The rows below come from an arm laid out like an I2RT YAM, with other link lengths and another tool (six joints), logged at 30 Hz.
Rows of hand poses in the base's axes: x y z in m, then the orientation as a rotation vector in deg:
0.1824, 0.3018, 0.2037, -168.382, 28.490, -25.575
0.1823, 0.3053, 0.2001, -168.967, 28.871, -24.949
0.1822, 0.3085, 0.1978, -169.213, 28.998, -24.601
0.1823, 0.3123, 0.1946, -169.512, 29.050, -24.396
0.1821, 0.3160, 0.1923, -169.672, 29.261, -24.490
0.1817, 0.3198, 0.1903, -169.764, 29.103, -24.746
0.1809, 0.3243, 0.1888, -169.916, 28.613, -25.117
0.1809, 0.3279, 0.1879, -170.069, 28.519, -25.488
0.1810, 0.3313, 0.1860, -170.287, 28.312, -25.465
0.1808, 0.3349, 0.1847, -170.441, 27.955, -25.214
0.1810, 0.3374, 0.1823, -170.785, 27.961, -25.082
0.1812, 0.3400, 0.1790, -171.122, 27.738, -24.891
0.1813, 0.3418, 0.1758, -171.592, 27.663, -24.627
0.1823, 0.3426, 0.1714, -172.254, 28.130, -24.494
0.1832, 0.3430, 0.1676, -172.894, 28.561, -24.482
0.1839, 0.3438, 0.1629, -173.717, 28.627, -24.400
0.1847, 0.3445, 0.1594, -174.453, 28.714, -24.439
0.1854, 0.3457, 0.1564, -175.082, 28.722, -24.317
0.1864, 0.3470, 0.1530, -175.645, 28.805, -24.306
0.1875, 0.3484, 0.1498, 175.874, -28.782, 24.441
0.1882, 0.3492, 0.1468, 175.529, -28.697, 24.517
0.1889, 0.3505, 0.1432, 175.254, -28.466, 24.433
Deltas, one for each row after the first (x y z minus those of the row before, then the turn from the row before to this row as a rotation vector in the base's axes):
-0.0001, 0.0035, -0.0036, -0.426, 0.561, -0.232
-0.0001, 0.0032, -0.0023, -0.158, 0.286, -0.070
0.0001, 0.0038, -0.0032, -0.239, 0.205, -0.030
-0.0002, 0.0037, -0.0023, -0.189, -0.005, -0.149
-0.0004, 0.0038, -0.0020, -0.140, -0.145, 0.089
-0.0008, 0.0045, -0.0015, -0.205, -0.221, 0.301
0.0000, 0.0036, -0.0009, -0.231, -0.196, 0.038
0.0001, 0.0034, -0.0019, -0.190, 0.057, 0.132
-0.0002, 0.0036, -0.0013, -0.066, 0.173, 0.245
0.0002, 0.0025, -0.0024, -0.297, 0.166, -0.008
0.0002, 0.0026, -0.0033, -0.263, 0.188, 0.146
0.0001, 0.0018, -0.0032, -0.382, 0.273, 0.047
0.0010, 0.0008, -0.0044, -0.630, 0.264, -0.321
0.0009, 0.0004, -0.0038, -0.636, 0.183, -0.300
0.0007, 0.0008, -0.0047, -0.771, 0.254, -0.064
0.0008, 0.0007, -0.0035, -0.719, 0.159, -0.079
0.0007, 0.0012, -0.0030, -0.573, 0.227, -0.021
0.0010, 0.0013, -0.0034, -0.541, 0.146, -0.070
0.0011, 0.0014, -0.0032, -0.480, 0.012, -0.027
0.0007, 0.0008, -0.0030, -0.348, -0.023, -0.028
0.0007, 0.0013, -0.0036, -0.322, 0.080, 0.073

